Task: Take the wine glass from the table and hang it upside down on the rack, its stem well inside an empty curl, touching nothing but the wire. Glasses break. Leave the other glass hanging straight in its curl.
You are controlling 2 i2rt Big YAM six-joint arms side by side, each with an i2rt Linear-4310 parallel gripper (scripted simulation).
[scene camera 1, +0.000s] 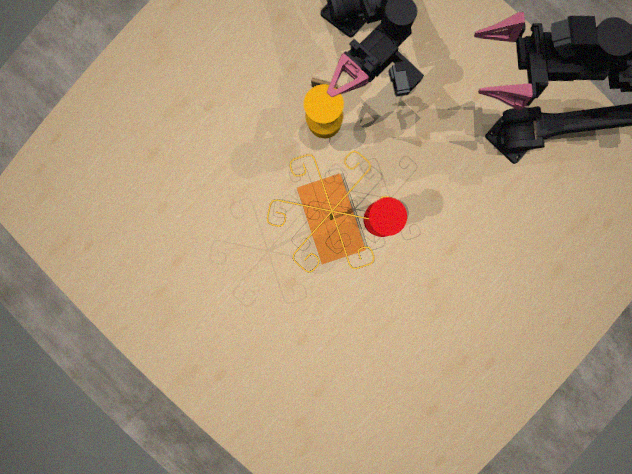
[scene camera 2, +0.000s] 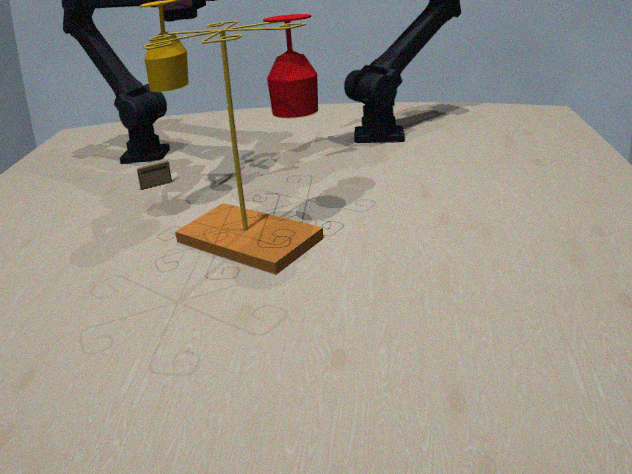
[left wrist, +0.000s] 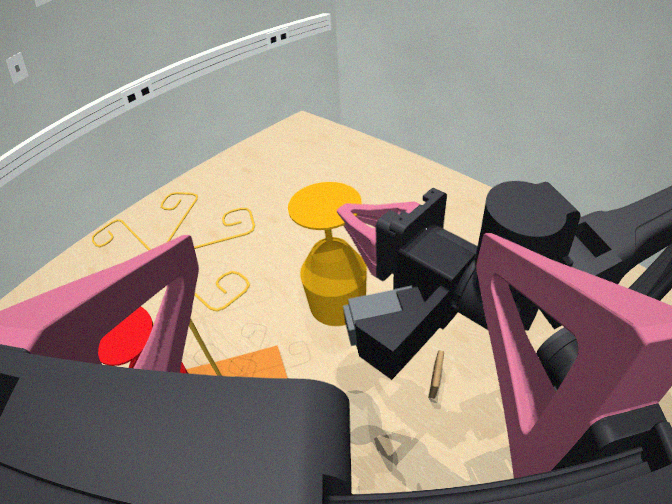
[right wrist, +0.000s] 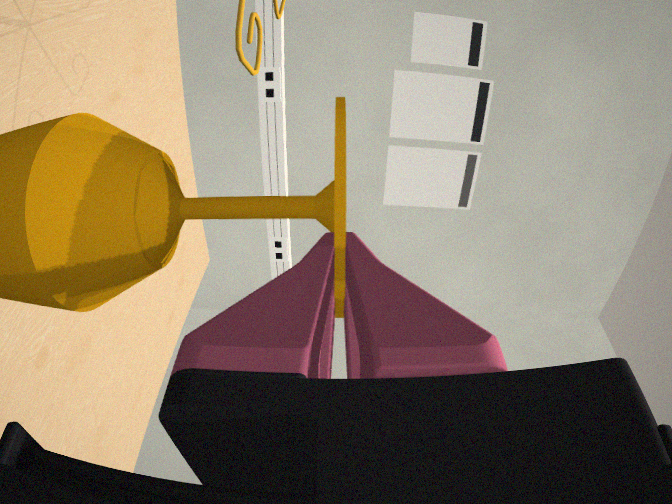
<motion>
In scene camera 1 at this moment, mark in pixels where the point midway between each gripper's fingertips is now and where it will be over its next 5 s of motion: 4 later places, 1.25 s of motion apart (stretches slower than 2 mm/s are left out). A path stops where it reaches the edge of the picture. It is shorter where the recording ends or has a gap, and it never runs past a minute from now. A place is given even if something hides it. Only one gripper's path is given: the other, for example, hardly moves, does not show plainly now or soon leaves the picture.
My right gripper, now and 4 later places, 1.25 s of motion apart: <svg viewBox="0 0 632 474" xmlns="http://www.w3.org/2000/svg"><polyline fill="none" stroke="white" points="329,95 331,126 355,169 370,156 389,130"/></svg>
</motion>
